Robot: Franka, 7 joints.
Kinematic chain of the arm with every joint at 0, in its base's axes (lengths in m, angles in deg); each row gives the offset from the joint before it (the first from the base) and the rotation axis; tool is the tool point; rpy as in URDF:
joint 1: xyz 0 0 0.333 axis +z
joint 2: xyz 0 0 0 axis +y
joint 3: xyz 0 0 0.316 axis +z
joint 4: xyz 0.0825 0 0 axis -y
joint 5: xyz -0.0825 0 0.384 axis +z
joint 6: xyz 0 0 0 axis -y
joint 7: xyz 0.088 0 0 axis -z
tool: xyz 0 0 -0.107 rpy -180 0 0
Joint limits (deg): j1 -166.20..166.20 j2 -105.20..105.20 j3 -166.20..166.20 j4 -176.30..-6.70 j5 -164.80..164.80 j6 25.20..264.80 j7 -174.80..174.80
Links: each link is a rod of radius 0.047 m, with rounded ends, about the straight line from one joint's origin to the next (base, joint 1, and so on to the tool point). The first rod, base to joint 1, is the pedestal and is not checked.
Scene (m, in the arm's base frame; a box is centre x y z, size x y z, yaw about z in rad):
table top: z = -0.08
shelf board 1: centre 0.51 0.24 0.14 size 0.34 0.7 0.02 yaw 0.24
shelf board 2: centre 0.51 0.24 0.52 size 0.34 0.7 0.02 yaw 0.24
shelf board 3: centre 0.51 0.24 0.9 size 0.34 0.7 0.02 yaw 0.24
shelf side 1: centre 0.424 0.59 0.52 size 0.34 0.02 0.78 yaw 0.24
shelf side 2: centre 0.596 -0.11 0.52 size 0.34 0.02 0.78 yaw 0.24
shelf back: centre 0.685 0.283 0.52 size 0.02 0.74 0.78 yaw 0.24
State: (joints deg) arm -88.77 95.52 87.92 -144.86 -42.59 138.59 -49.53
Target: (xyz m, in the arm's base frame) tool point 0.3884 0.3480 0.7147
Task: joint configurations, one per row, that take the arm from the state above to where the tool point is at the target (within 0.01 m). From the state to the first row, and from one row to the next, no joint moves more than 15 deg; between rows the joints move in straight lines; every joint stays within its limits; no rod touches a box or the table.
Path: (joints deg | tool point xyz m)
1: -74.44 86.36 82.98 -152.72 -38.40 135.58 -51.71 | 0.3391 0.2094 0.2712
2: -60.12 77.19 78.05 -160.58 -34.22 132.57 -53.88 | 0.2022 0.2691 0.2243
3: -45.79 68.03 73.11 -168.44 -30.03 129.56 -56.06 | 0.0699 0.2590 0.1873
4: -31.46 58.86 68.18 -176.30 -25.85 126.55 -58.23 | -0.0323 0.1964 0.1655
5: -34.67 62.04 82.67 -168.62 -29.35 130.91 -56.49 | 0.0223 0.2798 0.2099
6: -37.87 65.22 97.16 -160.94 -32.86 135.28 -54.75 | 0.0747 0.3462 0.2986
7: -41.08 68.40 111.65 -153.26 -36.37 139.64 -53.01 | 0.1186 0.3777 0.4234
8: -44.28 71.58 126.14 -145.58 -39.87 144.01 -51.27 | 0.1471 0.3610 0.5691
9: -47.48 74.76 140.63 -137.90 -43.38 148.37 -49.53 | 0.1533 0.2905 0.7147
10: -45.23 67.83 130.05 -124.19 -42.64 149.15 -49.53 | 0.2703 0.3325 0.7209
11: -42.97 60.90 119.46 -110.49 -41.89 149.93 -49.53 | 0.3884 0.3480 0.7147

